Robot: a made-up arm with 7 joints.
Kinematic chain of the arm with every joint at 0, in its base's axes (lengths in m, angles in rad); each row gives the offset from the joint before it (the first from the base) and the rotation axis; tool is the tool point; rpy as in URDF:
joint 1: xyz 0 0 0.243 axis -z
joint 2: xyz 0 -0.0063 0.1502 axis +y
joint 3: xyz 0 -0.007 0.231 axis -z
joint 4: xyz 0 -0.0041 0.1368 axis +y
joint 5: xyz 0 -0.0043 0.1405 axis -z
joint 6: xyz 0 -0.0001 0.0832 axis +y
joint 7: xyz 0 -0.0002 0.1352 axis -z
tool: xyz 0 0 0 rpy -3.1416 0 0
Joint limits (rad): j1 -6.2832..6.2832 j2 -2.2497..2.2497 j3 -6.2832..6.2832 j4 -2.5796..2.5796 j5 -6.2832..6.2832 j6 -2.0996..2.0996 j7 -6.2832..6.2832
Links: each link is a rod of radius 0.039 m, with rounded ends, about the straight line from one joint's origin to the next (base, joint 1, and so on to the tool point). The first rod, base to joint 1, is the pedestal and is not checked.
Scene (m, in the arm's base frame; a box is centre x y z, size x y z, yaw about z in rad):
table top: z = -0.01
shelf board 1: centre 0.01 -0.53 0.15 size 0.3 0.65 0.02 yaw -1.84
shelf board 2: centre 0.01 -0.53 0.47 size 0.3 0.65 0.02 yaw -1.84
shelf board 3: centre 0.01 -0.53 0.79 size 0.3 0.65 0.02 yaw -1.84
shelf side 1: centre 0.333 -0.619 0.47 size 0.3 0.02 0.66 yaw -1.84
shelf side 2: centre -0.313 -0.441 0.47 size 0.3 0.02 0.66 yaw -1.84
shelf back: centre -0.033 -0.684 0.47 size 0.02 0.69 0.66 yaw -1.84
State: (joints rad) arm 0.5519 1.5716 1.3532 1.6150 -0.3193 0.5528 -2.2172
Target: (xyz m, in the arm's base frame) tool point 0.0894 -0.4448 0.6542
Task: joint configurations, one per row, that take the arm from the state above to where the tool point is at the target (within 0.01 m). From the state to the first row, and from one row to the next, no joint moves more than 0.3 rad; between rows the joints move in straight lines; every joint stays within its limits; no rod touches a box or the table.
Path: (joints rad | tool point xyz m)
1: 0.3873 1.5350 1.3103 1.7903 -0.3186 0.6663 -2.2172 | 0.0907 -0.3645 0.3057
2: 0.2227 1.4984 1.2675 1.9655 -0.3179 0.7797 -2.2172 | 0.1074 -0.2864 0.3073
3: 0.1741 1.4320 1.5176 1.9126 -0.2723 0.7502 -2.2172 | 0.1262 -0.3128 0.3872
4: 0.1255 1.3657 1.7677 1.8598 -0.2267 0.7206 -2.2172 | 0.1399 -0.3170 0.4763
5: 0.0769 1.2993 2.0179 1.8069 -0.1811 0.6910 -2.2172 | 0.1455 -0.2979 0.5677
6: 0.0283 1.2329 2.2680 1.7540 -0.1356 0.6615 -2.2172 | 0.1413 -0.2566 0.6542
7: 0.2597 1.1629 2.0694 1.5732 -0.1918 0.5424 -2.2172 | 0.1236 -0.3572 0.6568
8: 0.4910 1.0928 1.8708 1.3925 -0.2480 0.4234 -2.2172 | 0.0894 -0.4448 0.6542

